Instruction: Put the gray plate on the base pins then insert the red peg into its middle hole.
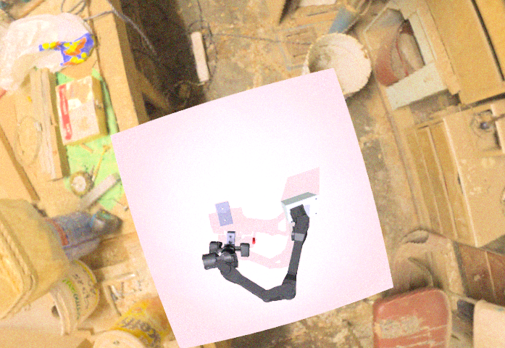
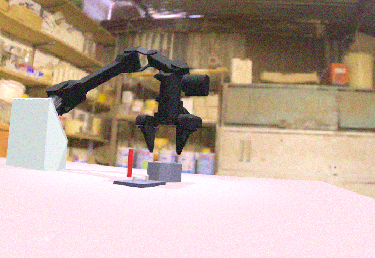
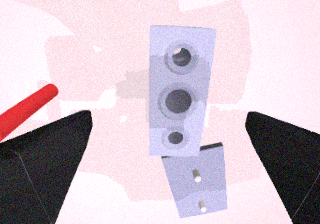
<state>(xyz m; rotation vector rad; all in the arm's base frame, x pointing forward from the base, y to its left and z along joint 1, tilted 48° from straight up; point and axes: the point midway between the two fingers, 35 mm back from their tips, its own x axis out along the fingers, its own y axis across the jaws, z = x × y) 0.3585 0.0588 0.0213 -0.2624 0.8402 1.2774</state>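
The gray plate lies 1 cm ahead of my gripper tip and 4 cm below it. Round my gripper tip: red peg 11 cm behind, 3 cm to the left, 3 cm below; then flat base 1 cm behind, 14 cm to the right, 7 cm below.
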